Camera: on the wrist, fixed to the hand. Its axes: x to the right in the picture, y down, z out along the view.
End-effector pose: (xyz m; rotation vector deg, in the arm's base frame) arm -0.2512 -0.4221 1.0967 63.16 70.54 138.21
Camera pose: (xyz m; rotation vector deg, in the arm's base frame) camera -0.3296 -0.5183 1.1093 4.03 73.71 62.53
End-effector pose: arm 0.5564 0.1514 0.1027 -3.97 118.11 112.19
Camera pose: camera 0.5096 0.0509 0.1599 -61.83 66.13 49.24
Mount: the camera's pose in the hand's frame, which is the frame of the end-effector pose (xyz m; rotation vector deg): 0.0138 0.0593 -0.1089 2.44 -7.69 -87.79
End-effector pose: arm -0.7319 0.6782 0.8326 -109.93 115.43 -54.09
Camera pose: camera -0.8428 0.6953 0.8871 162.56 -4.70 46.52
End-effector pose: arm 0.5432 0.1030 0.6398 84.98 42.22 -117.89
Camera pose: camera 0.6537 0.1323 0.5899 -24.25 -80.79 112.18
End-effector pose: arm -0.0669 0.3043 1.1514 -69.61 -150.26 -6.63
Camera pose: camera -0.0097 0.3340 1.2582 57.73 -168.17 -12.82
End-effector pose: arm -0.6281 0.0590 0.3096 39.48 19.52 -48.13
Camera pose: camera -0.5747 0.1529 0.2472 17.16 42.36 -133.48
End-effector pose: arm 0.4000 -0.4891 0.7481 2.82 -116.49 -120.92
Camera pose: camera 0.4125 -0.6003 0.8034 -63.17 71.02 81.00
